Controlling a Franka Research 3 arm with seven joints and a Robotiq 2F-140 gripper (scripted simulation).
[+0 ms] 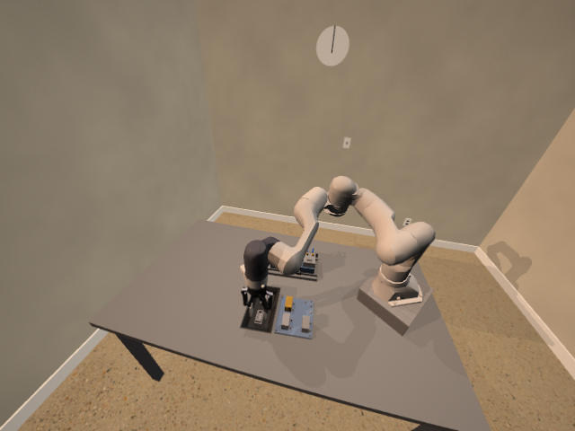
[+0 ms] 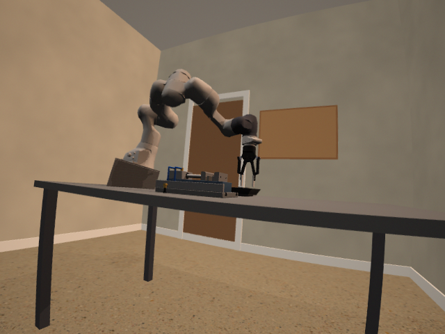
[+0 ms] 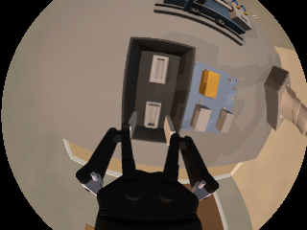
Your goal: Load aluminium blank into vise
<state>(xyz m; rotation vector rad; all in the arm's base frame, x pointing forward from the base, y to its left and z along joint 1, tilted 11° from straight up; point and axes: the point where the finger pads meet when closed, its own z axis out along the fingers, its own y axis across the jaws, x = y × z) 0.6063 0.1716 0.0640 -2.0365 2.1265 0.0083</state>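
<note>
Now: hand 130 mm past the brass blank, 100 mm to the left of it and 60 mm above it. The rest, counted from my hand: vise (370 mm to the right, 130 mm behind, 40 mm below).
</note>
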